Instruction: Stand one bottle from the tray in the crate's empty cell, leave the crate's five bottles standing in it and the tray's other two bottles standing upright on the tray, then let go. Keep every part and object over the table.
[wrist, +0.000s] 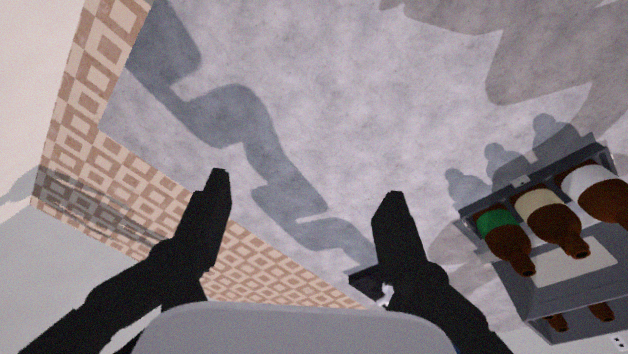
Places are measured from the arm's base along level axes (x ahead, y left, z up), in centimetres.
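Pixels of known places: gripper, fingertip midpoint: (307, 196).
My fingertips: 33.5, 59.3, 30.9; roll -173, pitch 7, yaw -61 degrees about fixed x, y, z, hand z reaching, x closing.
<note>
For each thing: its middle in the pictures, then the offset to it from my fingertips, as dx, dy, dz. "spot": a spot on its surface instead. Level surfaces: height alone.
- dark grey crate, surface spot: (515, 295) spot: -7.5, -65.6, -21.3
- green label, surface spot: (505, 235) spot: +0.5, -46.7, -23.9
- cream label, surface spot: (550, 215) spot: +8.7, -47.0, -24.0
- white label, surface spot: (597, 192) spot: +16.3, -47.8, -24.6
- grey table, its level: dz -33.4
My gripper (307, 196) is open and empty, with its two black fingers wide apart over the grey table. The dark grey crate (515, 295) stands at the right edge of the wrist view, to the right of the gripper and apart from it, partly cut off. Its near row holds brown bottles with a green label (505, 235), a cream label (550, 215) and a white label (597, 192). Two more brown bottle necks (556, 321) (602, 311) show past its tall label-bearing panel. The crate's empty cell cannot be made out. The tray and its bottles cannot be made out.
The grey table (350, 100) ends at a diagonal edge on the left, with patterned floor (270, 260) beyond. A dark object (364, 282) with a white part is half hidden behind the right finger, near that edge. Shadows of the arm and bottles fall across the table.
</note>
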